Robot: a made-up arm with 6 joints. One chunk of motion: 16 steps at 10 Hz.
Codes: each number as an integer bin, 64 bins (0 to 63) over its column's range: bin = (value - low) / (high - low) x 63, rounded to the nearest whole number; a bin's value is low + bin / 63 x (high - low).
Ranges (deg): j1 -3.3..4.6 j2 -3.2..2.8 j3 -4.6..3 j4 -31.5..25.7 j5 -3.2..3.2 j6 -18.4..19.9
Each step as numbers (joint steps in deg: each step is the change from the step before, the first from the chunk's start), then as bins.
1 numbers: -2.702 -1.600 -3.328 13.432 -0.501 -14.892
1 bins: 5 17 11 49 27 6
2 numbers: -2.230 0.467 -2.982 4.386 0.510 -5.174
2 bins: 9 39 13 40 37 22
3 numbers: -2.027 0.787 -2.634 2.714 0.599 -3.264
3 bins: 10 42 16 38 37 25
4 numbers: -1.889 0.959 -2.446 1.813 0.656 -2.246
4 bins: 11 44 18 37 38 27
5 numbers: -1.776 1.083 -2.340 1.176 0.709 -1.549
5 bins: 12 45 19 36 38 28
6 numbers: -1.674 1.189 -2.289 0.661 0.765 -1.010
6 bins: 13 46 19 35 39 29
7 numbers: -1.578 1.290 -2.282 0.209 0.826 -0.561
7 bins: 14 47 19 35 40 29
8 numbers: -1.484 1.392 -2.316 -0.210 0.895 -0.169
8 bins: 14 48 19 34 40 30
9 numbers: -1.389 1.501 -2.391 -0.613 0.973 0.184
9 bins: 15 49 18 34 41 31
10 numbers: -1.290 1.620 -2.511 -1.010 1.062 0.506
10 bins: 16 51 17 34 42 31
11 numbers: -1.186 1.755 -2.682 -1.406 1.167 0.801
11 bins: 17 52 16 33 43 32
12 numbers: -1.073 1.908 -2.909 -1.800 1.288 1.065
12 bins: 18 54 14 33 44 32
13 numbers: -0.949 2.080 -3.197 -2.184 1.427 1.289
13 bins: 19 55 12 32 46 32
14 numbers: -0.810 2.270 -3.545 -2.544 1.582 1.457
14 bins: 20 57 9 32 47 33
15 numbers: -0.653 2.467 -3.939 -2.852 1.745 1.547
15 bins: 21 60 5 32 49 33
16 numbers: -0.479 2.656 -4.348 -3.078 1.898 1.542
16 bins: 22 61 2 31 50 33
